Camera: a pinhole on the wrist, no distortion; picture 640 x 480 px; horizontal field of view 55.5 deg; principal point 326.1 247.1 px. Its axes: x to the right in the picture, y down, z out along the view. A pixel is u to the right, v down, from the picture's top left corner.
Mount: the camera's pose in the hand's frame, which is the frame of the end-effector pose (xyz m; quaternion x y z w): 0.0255 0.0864 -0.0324 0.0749 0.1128 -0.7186 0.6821
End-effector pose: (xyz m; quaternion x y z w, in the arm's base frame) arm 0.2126 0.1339 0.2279 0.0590 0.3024 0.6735 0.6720
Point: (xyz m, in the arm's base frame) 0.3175 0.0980 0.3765
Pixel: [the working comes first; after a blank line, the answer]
In the camera's frame: 0.0610 -0.1237 0.2082

outside the picture
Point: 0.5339 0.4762 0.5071
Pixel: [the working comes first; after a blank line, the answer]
In the camera's frame: 0.0450 0.1531 0.5688

374 411
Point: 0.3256 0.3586 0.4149
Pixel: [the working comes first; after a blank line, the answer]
In the camera's frame: -0.0168 0.0988 0.3260

295 431
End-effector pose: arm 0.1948 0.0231 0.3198 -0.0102 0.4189 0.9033 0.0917
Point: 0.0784 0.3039 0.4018
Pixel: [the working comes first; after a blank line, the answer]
In the camera's frame: 0.0915 0.1154 0.3350

492 457
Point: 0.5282 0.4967 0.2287
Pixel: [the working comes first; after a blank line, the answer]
In the camera's frame: 0.4176 -0.2679 0.4622

outside the picture
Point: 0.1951 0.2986 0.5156
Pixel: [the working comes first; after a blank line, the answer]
In the camera's frame: 0.0124 -0.0183 0.3847

346 218
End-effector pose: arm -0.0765 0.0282 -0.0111 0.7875 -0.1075 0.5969 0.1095
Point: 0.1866 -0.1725 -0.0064
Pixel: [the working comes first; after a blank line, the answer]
In the camera's frame: -0.1154 0.0351 0.3162

104 315
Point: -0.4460 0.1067 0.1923
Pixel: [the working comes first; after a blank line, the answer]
In the camera's frame: 0.1361 0.0944 -0.3553

behind the camera
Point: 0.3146 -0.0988 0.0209
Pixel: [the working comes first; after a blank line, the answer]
In the camera's frame: -0.0383 0.0917 0.4320

272 376
